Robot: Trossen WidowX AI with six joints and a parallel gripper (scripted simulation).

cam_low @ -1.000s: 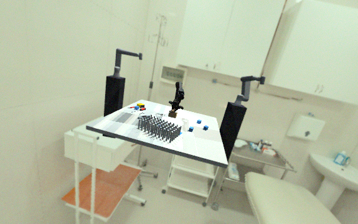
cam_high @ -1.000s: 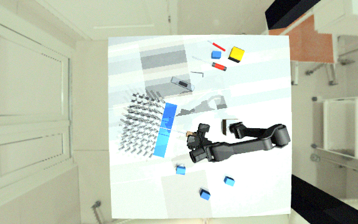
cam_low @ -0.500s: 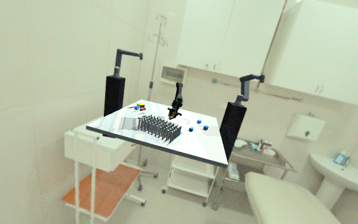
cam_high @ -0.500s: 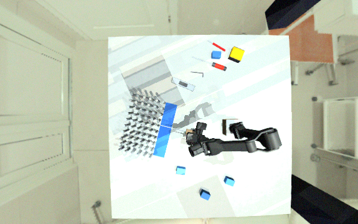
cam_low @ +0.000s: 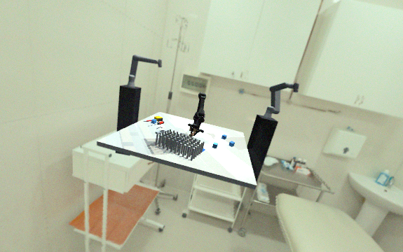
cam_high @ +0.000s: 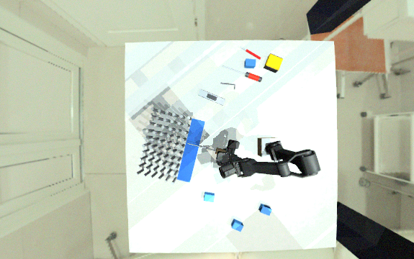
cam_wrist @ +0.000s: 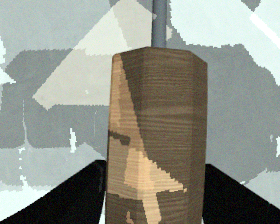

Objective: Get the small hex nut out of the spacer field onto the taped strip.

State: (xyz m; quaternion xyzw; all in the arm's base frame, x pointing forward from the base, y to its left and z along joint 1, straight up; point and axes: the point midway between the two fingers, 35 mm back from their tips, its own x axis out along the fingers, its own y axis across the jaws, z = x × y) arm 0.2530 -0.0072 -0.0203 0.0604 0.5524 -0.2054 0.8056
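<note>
The blue taped strip is 19 cm ahead of my gripper tip, 4 cm to the right of it and 3 cm below it. The rest, counted from my gripper tip: yellow block (47 cm to the right, 38 cm behind, 1 cm below); then hook tool (10 cm ahead, 4 cm to the right); then grey flat tool (33 cm to the right, 2 cm below, 1 cm ahead).
</note>
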